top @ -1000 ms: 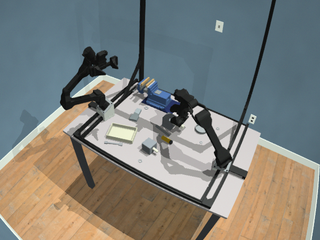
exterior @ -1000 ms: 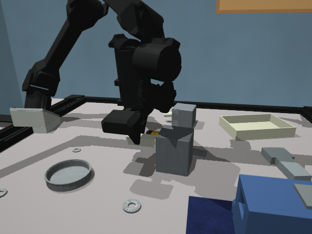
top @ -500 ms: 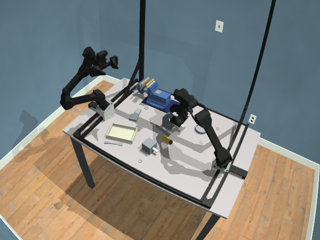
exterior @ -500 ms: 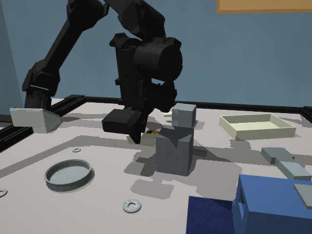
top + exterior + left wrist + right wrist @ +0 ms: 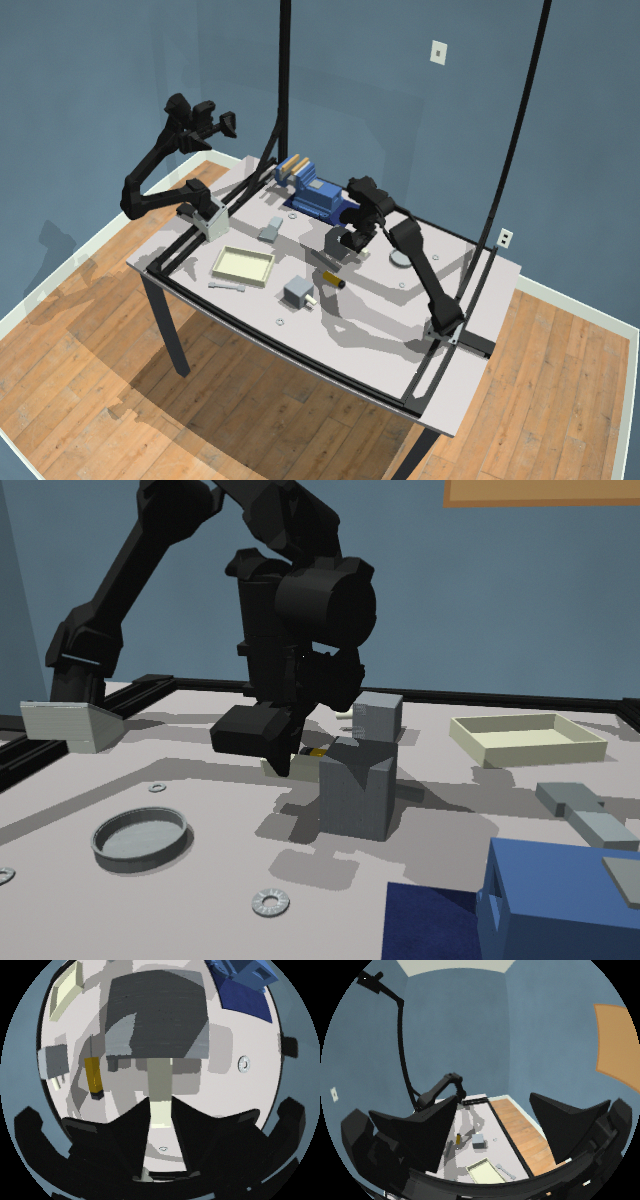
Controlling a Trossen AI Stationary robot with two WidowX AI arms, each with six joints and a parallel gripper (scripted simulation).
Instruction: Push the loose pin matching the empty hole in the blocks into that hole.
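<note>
Now: the cream square pin 1 cm to the right of my left hand and 3 cm below it. Round my left hand: grey bar (6 cm ahead, 9 cm to the right, 8 cm below); round dish (9 cm behind, 12 cm to the left, 7 cm below); yellow screwdriver (12 cm ahead, 4 cm to the right, 7 cm below).
</note>
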